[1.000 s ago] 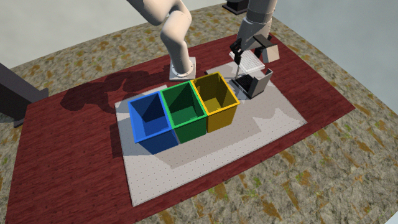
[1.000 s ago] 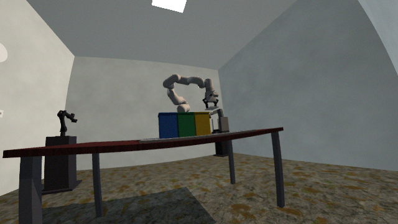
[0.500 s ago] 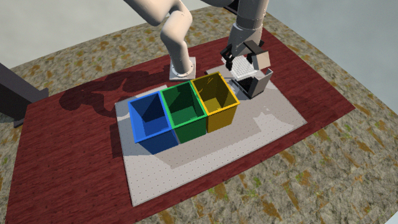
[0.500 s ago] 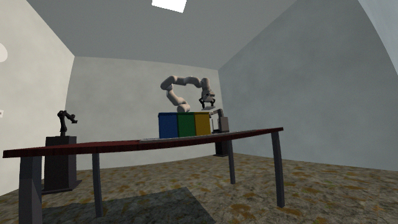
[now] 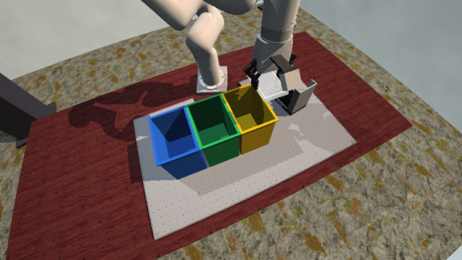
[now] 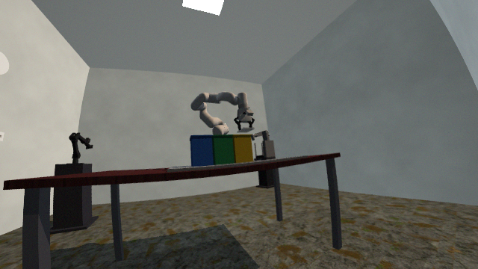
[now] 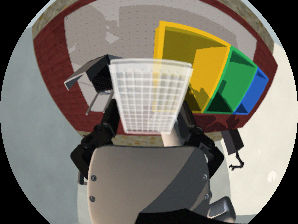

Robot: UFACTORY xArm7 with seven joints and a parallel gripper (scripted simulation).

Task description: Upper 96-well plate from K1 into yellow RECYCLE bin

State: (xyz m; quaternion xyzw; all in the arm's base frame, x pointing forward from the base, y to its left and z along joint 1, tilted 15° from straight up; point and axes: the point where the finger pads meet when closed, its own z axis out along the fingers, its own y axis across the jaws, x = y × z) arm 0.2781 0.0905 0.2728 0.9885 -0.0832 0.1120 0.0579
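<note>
Right now my hand is 160 mm above the yellow bin, 80 mm to the left of it and 10 mm short of it. From my hand the other things lie so: green bin: 210 mm to the right, 160 mm below, 20 mm behind; grey side wall: 180 mm to the left, 160 mm below, 50 mm ahead; white 96-well plate: 10 mm below.
</note>
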